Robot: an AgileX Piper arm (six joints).
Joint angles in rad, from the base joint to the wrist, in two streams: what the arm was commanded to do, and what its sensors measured. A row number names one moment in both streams.
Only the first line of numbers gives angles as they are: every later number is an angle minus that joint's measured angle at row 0.
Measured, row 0:
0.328, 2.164, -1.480, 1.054, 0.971, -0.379
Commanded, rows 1 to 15:
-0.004, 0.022, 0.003, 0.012, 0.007, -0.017
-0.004, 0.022, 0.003, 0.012, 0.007, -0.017
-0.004, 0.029, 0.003, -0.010, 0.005, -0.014
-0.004, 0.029, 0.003, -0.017, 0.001, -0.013
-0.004, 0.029, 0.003, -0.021, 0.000, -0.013
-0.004, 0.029, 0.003, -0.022, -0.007, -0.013
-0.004, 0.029, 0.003, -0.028, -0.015, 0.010
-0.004, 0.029, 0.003, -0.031, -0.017, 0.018
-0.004, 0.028, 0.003, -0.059, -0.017, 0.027
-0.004, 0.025, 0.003, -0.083, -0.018, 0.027
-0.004, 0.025, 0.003, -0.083, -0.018, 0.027
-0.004, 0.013, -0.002, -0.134, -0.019, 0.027
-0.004, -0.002, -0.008, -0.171, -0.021, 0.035
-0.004, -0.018, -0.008, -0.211, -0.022, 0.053
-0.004, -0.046, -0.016, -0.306, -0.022, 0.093
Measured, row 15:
-0.003, -0.015, -0.002, -0.224, -0.030, 0.057
